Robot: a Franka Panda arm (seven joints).
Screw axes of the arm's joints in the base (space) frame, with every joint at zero. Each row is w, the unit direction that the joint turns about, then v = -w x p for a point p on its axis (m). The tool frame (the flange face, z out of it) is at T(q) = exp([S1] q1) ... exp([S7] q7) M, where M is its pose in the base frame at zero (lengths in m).
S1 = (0, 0, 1, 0, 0, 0)
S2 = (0, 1, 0, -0.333, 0, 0)
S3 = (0, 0, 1, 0, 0, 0)
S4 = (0, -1, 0, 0.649, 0, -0.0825)
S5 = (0, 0, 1, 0, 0, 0)
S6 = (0, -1, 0, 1.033, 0, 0)
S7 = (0, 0, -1, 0, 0.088, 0)
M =
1 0 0 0.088
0 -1 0 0
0 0 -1 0.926
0 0 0 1
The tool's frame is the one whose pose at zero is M.
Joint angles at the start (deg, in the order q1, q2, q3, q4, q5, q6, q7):
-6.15, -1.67, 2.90, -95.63, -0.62, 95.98, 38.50
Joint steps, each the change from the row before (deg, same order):
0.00, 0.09, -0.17, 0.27, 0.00, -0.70, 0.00
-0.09, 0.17, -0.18, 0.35, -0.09, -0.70, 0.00
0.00, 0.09, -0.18, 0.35, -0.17, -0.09, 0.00
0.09, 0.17, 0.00, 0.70, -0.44, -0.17, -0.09
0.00, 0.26, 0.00, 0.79, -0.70, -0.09, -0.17
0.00, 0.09, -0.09, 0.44, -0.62, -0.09, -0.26
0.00, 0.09, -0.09, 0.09, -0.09, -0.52, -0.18
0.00, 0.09, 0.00, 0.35, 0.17, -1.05, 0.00
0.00, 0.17, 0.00, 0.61, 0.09, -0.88, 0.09
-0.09, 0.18, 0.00, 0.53, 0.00, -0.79, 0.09
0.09, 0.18, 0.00, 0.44, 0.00, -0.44, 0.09
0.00, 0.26, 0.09, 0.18, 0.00, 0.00, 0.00
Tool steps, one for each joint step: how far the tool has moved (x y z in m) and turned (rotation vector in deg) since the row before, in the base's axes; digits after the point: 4 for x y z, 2 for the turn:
-0.0007, -0.0017, 0.0003, 0.04, 0.52, -0.18
-0.0004, -0.0028, 0.0002, -0.05, 0.52, -0.27
0.0004, -0.0021, 0.0019, -0.17, -0.16, -0.17
0.0010, 0.0000, 0.0039, -0.46, -0.33, 0.20
0.0015, -0.0014, 0.0040, -0.72, -0.39, 0.20
0.0004, -0.0020, 0.0027, -0.64, -0.21, 0.19
-0.0005, -0.0011, -0.0009, -0.06, 0.53, 0.07
-0.0013, 0.0003, 0.0004, 0.23, 0.78, -0.05
-0.0004, 0.0001, 0.0020, 0.13, 0.43, -0.13
-0.0004, -0.0009, 0.0014, 0.04, 0.43, -0.21
0.0004, 0.0008, 0.0012, 0.02, 0.17, -0.02
0.0015, 0.0007, -0.0010, 0.02, 0.08, 0.09

